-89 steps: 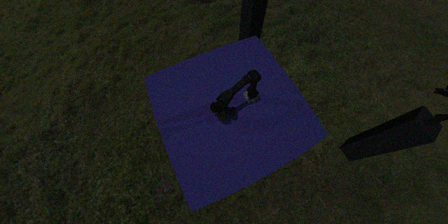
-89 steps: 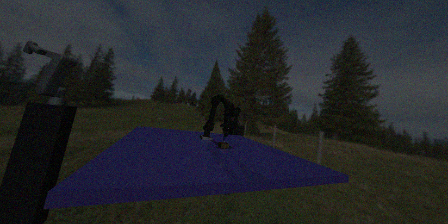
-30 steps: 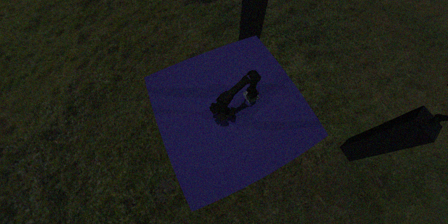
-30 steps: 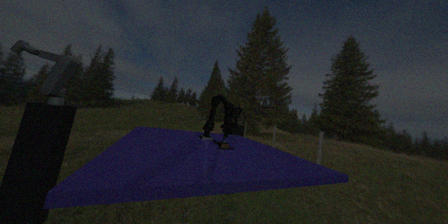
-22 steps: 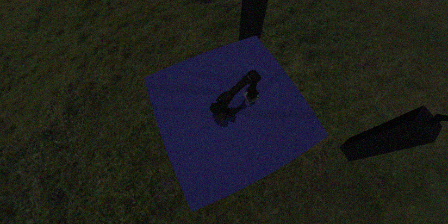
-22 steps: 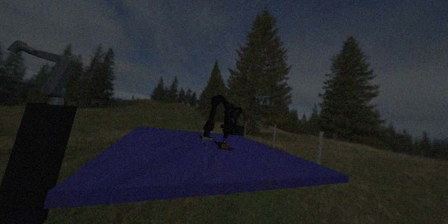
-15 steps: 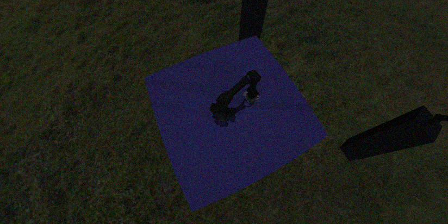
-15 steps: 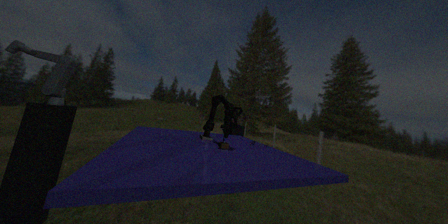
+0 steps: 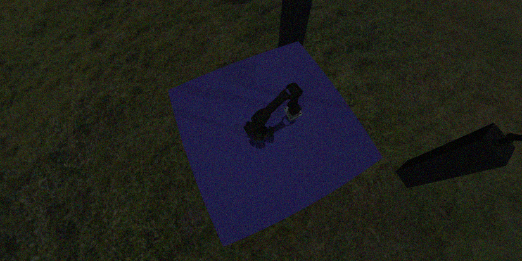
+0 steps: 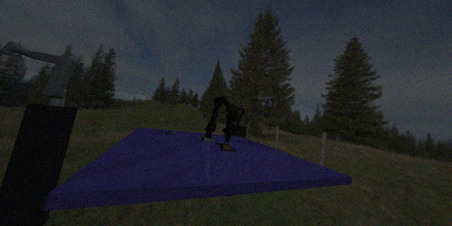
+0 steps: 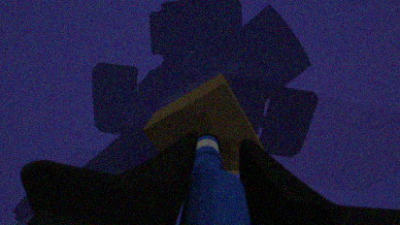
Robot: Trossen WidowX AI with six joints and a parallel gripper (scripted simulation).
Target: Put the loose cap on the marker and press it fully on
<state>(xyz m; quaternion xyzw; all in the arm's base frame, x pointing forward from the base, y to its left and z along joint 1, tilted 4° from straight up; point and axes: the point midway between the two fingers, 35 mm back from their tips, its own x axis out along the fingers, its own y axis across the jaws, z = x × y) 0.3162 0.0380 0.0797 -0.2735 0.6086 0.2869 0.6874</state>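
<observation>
The holder block is 1 cm behind my gripper tip, 1 cm to the right of it and 4 cm below it. Also, from my gripper tip: blue cap 1 cm behind, 1 cm to the right, 5 cm above.
</observation>
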